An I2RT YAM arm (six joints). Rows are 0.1 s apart.
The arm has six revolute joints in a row. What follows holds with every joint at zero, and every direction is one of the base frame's. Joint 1 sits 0.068 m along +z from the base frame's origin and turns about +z. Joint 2 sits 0.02 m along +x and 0.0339 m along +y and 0.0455 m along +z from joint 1 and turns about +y. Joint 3 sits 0.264 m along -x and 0.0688 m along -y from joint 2 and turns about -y. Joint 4 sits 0.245 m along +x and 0.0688 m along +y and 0.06 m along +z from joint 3 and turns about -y. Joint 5 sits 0.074 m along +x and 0.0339 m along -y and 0.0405 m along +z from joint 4 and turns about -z. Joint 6 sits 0.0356 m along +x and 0.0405 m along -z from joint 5 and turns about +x. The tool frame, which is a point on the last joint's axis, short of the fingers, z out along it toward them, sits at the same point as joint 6; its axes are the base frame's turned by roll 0, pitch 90 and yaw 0 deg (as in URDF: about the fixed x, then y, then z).
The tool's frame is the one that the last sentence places.
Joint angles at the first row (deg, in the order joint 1, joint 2, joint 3, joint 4, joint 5, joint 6):
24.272, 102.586, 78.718, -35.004, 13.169, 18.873
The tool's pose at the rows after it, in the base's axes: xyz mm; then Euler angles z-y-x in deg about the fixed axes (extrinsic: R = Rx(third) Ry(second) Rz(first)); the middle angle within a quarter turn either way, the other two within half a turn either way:
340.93 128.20 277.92 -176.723 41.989 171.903
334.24 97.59 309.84 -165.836 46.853 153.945
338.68 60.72 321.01 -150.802 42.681 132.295
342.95 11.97 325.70 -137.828 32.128 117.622
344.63 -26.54 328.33 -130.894 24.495 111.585
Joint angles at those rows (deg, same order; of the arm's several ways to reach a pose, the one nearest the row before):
22.588, 95.635, 78.717, -34.960, 20.709, 15.529
19.355, 90.739, 78.718, -34.196, 31.682, 9.060
14.283, 89.756, 78.719, -32.381, 43.965, 4.164
6.808, 89.821, 78.675, -30.655, 53.910, 3.573
0.623, 90.170, 78.651, -28.031, 58.281, 3.507

